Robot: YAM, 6 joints.
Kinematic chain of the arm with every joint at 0, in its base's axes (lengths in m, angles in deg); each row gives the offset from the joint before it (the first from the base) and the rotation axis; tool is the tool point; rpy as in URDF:
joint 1: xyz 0 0 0.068 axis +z
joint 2: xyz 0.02 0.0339 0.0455 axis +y
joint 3: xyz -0.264 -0.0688 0 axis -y
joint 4: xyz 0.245 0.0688 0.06 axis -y
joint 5: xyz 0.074 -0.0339 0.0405 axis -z
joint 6: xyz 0.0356 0 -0.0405 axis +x
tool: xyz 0 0 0 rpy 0 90 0
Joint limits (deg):
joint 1: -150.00..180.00
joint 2: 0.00..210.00
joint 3: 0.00..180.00
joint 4: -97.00..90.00
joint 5: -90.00..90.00
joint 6: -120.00..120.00
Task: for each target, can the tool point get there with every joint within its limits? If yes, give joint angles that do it. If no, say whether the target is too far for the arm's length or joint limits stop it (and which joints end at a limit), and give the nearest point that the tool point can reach.
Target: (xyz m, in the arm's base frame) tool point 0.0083 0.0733 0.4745
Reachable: yes | joints 56.78 35.77 53.73 40.48 -68.66 72.09
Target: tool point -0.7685 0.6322 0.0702
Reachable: no: too far | nearest point -0.4983 0.4099 0.0857 | short by 0.350 m
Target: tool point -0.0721 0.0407 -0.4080
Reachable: no: joint limits stop it (at a limit: joint 2) | nearest point -0.0931 0.0525 -0.3514 | short by 0.061 m
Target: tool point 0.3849 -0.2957 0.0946
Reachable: yes | joints -40.56 140.06 104.49 -37.89 -46.03 91.31
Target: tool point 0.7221 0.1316 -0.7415
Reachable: no: too far | nearest point 0.4430 0.0807 -0.3189 | short by 0.509 m
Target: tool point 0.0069 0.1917 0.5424
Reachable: yes | joints -100.88 20.71 98.39 -15.38 55.56 -87.34
